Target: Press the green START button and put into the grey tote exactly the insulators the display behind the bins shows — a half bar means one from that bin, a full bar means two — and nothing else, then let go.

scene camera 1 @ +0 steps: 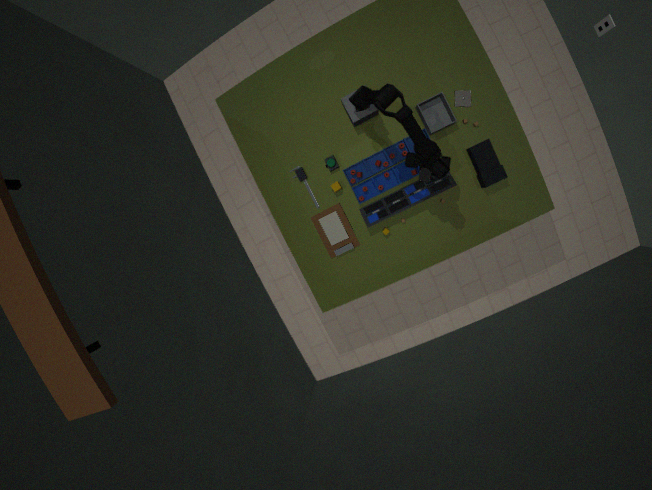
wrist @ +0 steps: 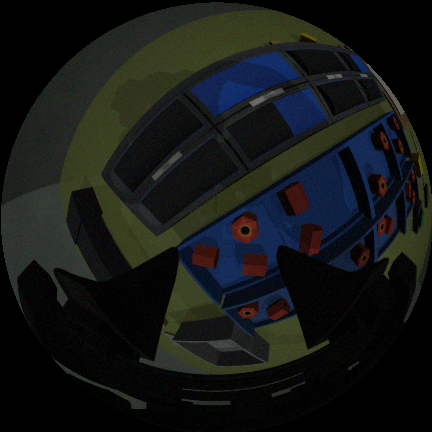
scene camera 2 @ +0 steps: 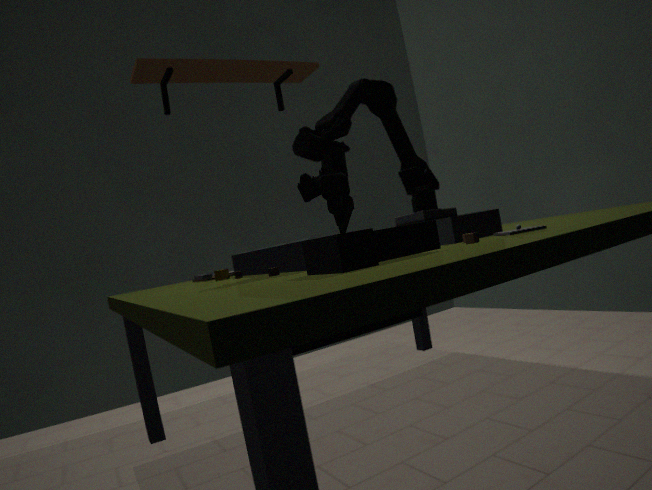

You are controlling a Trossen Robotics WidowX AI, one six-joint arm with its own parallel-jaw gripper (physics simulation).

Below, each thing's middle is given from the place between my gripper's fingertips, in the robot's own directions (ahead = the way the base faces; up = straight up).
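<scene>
The grey tote (scene camera 2: 450, 229) is 220 mm behind my hand, 110 mm to the left of it and 40 mm below it. I see the black box (scene camera 2: 340, 253) 60 mm ahead of my hand, 270 mm to the left of it and 40 mm below it, while the dark display (scene camera 2: 289, 258) is 110 mm ahead of my hand, 130 mm to the right of it and 40 mm below it.
</scene>
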